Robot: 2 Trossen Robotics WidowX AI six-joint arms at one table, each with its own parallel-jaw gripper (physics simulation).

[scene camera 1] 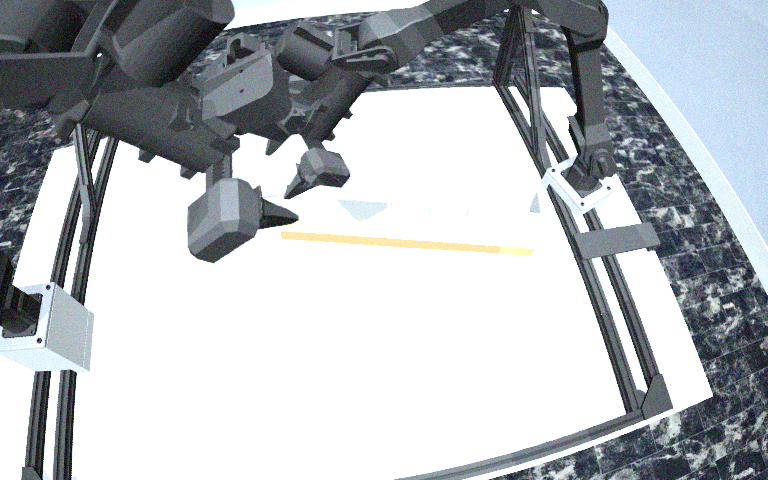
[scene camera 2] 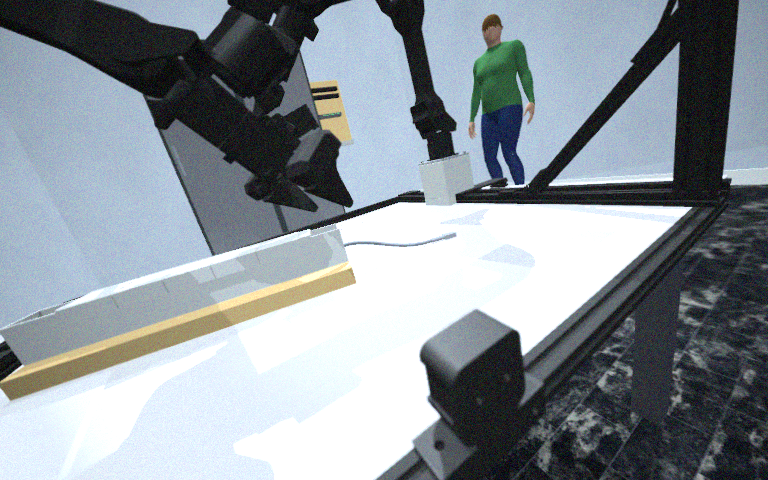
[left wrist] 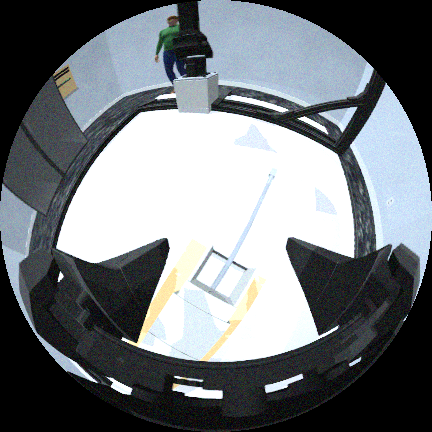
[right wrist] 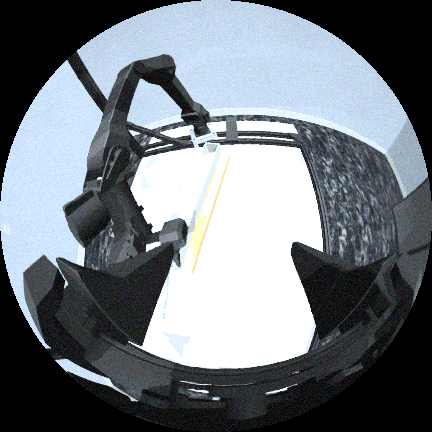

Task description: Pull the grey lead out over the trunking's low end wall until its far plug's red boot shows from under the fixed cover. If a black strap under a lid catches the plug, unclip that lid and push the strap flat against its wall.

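Pixels of known places: left gripper, fingertip midpoint: [scene camera 1: 276, 175] [scene camera 2: 332, 207] [left wrist: 229, 244]; right gripper, fingertip midpoint: [scene camera 1: 290, 176] [scene camera 2: 255, 111] [right wrist: 234, 248]; left arm's base, link origin: [scene camera 1: 581, 179] [right wrist: 201, 130]; right arm's base, link origin: [scene camera 1: 22, 316] [scene camera 2: 442, 157] [left wrist: 196, 74].
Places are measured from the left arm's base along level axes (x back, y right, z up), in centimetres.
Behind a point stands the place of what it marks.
The pale trunking [scene camera 2: 169, 291] [left wrist: 244, 287] @[x -44.5, y 21.4, z 3.2 cm] runs along an orange-yellow base board [scene camera 1: 396, 241] @[x -35.4, y 6.2, z -2.5 cm] [scene camera 2: 186, 326] @[x -26.9, y 13.8, z -2.3 cm]. The grey lead [scene camera 2: 396, 245] @[x -54.1, y 25.4, z -2.4 cm] [left wrist: 247, 222] @[x -51.9, y 23.2, z -0.9 cm] comes over the low end wall at the trunking's open end and lies on the table, ending in a pale plug [left wrist: 272, 173] @[x -61.7, y 30.0, z -3.3 cm]. My left gripper [scene camera 2: 334, 207] @[x -48.1, y 20.0, z 5.9 cm] [left wrist: 229, 244] @[x -48.1, y 20.0, z 5.9 cm] is open and empty, high above that end. My right gripper [right wrist: 234, 248] @[x -50.2, y 3.2, z 24.6 cm] is open and empty, above the table; its left finger overlaps the left arm in its wrist view. Thin lid seams show in the left wrist view. No red boot or black strap shows; the trunking's inside is washed out.
The two grippers overlap in scene camera 1. White arm base boxes [scene camera 1: 67, 333] @[x -88.1, y 12.8, z 2.9 cm] [scene camera 2: 438, 181] @[x -87.0, y 16.0, z 2.5 cm] stand at the table's sides. Dark frame rails [scene camera 1: 600, 316] @[x -13.8, y -21.3, z -2.7 cm] border the white table. A black camera block [scene camera 2: 475, 373] @[x -32.7, y 47.2, z 0.4 cm] is on the near rail. A person [scene camera 2: 501, 79] stands beyond the table.
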